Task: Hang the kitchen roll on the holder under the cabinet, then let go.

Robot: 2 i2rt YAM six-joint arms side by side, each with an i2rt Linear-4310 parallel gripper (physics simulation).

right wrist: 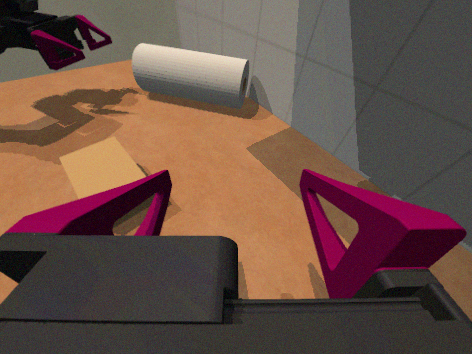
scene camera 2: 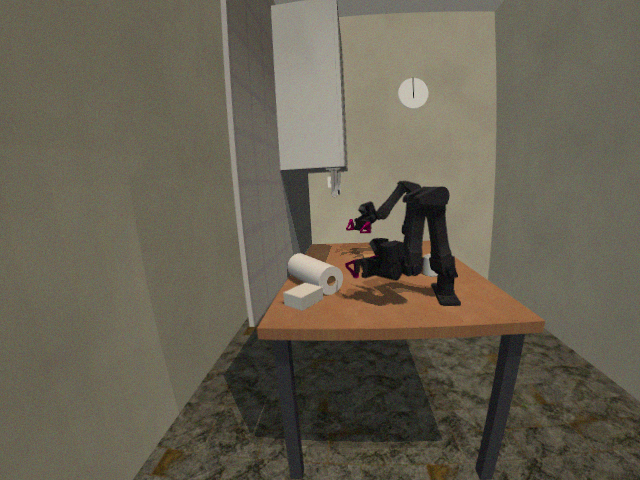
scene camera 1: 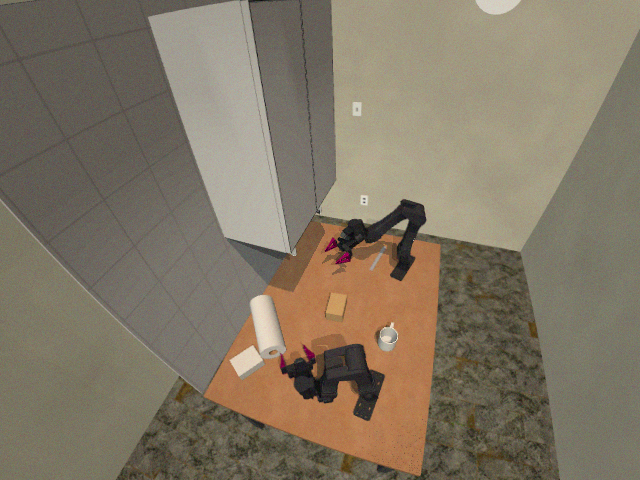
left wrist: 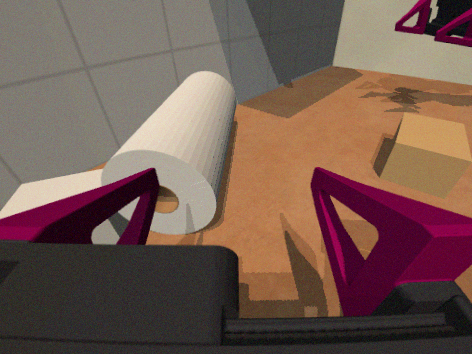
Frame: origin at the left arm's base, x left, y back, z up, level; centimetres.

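Seen in the pictures: left gripper, between the fingertips: point(right wrist: 98, 46) point(scene camera 2: 354, 262) point(scene camera 1: 292, 349) point(left wrist: 235, 176); right gripper, between the fingertips: point(right wrist: 235, 176) point(scene camera 2: 353, 230) point(scene camera 1: 330, 257) point(left wrist: 413, 31); left arm's base, origin of its link: point(scene camera 2: 444, 294) point(scene camera 1: 369, 394); right arm's base, origin of its link: point(scene camera 1: 403, 267).
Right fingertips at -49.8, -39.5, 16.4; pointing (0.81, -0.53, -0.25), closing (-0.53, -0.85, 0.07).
Offsets run from my right fingertips to a thing's middle, as dx, dy, dz. Level surfaces: height alone.
The white kitchen roll @(+41.9, -13.7, -10.7) point(scene camera 1: 267, 325) point(scene camera 2: 312, 271) point(left wrist: 185, 120) point(right wrist: 190, 72) lies on its side on the table @(dz -16.4) point(scene camera 1: 305, 408) point(scene camera 2: 413, 315), beside the tiled wall. The grey holder @(+7.3, -7.4, +27.7) point(scene camera 2: 335, 183) hangs under the white cabinet point(scene camera 1: 222, 118) point(scene camera 2: 310, 87) with no roll on it; in scene camera 1 it is mostly hidden. My left gripper point(scene camera 1: 293, 351) point(left wrist: 235, 176) is open and empty, close to the roll's near end, where the core hole shows. My right gripper point(scene camera 1: 331, 256) point(scene camera 2: 355, 230) point(right wrist: 235, 176) is open and empty above the far part of the table, away from the roll.
A white block @(+60.0, -13.3, -13.9) point(scene camera 1: 247, 361) point(scene camera 2: 303, 296) point(left wrist: 55, 190) lies close beside the roll's near end. A tan block @(+17.8, +11.0, -13.4) point(scene camera 1: 336, 305) point(left wrist: 430, 155) point(right wrist: 102, 165) lies between the arms. A white mug @(+24.0, +39.0, -11.7) point(scene camera 1: 387, 338) and a thin grey strip @(-23.6, +19.3, -16.3) point(scene camera 1: 377, 258) are farther right in scene camera 1.
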